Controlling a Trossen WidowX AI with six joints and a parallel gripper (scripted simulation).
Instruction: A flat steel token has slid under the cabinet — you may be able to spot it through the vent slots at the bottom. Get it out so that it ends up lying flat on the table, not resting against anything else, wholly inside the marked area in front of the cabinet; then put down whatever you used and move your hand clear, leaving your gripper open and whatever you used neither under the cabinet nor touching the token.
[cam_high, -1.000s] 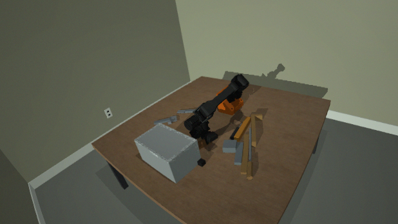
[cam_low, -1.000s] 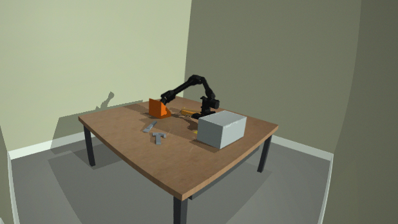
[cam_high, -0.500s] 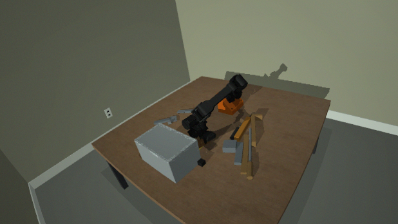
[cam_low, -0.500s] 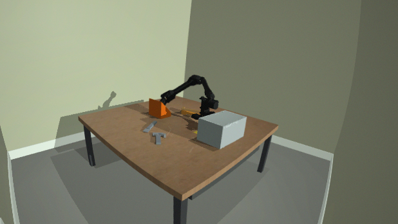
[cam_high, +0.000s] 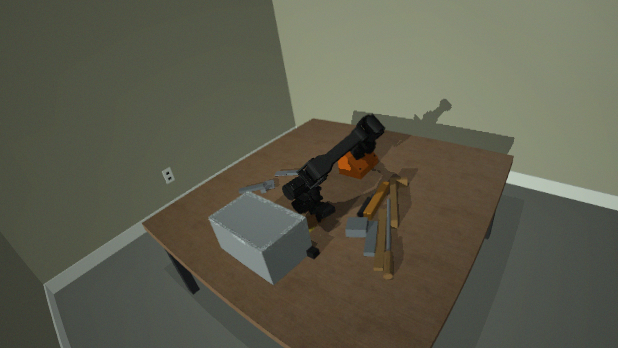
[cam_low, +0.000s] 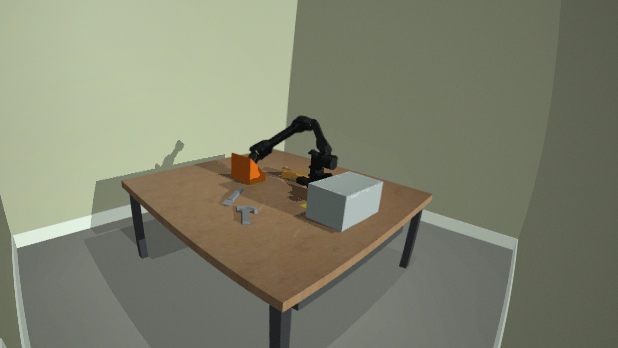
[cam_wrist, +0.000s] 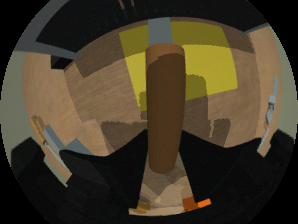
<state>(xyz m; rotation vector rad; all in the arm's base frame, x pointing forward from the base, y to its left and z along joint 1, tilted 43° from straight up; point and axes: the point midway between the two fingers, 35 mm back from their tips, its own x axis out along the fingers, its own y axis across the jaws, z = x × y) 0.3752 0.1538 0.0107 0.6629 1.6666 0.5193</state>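
Now: the orange bar 23 cm behind my gripper tip, 11 cm to the left of it and 1 cm above it. Also, from my gripper tip: grey block 5 cm behind, 16 cm to the left, 1 cm above; wooden stick 7 cm behind, 25 cm to the left; grey t-piece 1 cm behind, 40 cm to the right.
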